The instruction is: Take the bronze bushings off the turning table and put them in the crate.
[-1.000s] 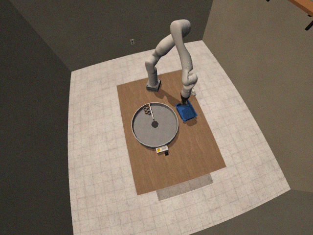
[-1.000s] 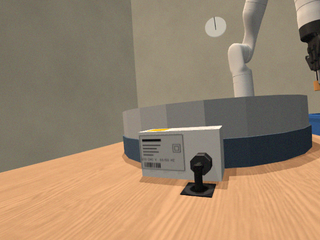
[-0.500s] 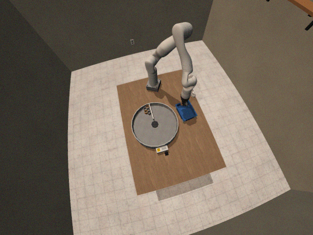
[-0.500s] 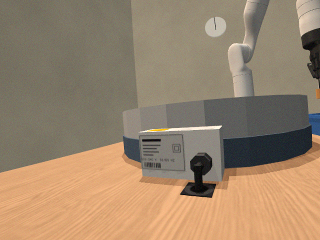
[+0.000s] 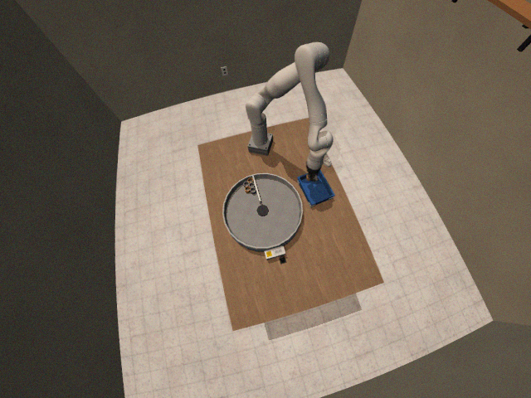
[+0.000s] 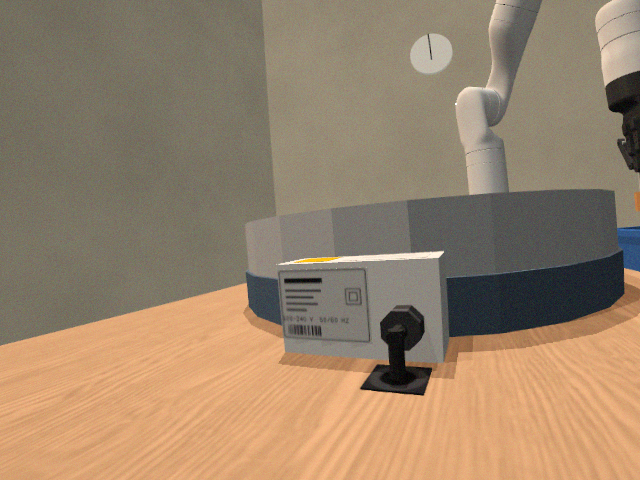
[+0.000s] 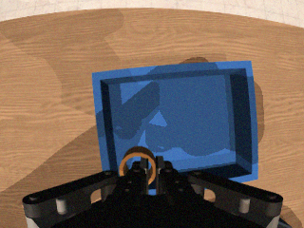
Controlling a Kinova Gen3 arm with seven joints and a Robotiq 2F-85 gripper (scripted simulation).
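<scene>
Right now my hand is 4 cm short of the blue crate, 2 cm to the right of it and 8 cm above it. The rest, counted from my hand: turning table 7 cm ahead, 32 cm to the right, 6 cm below.
</scene>
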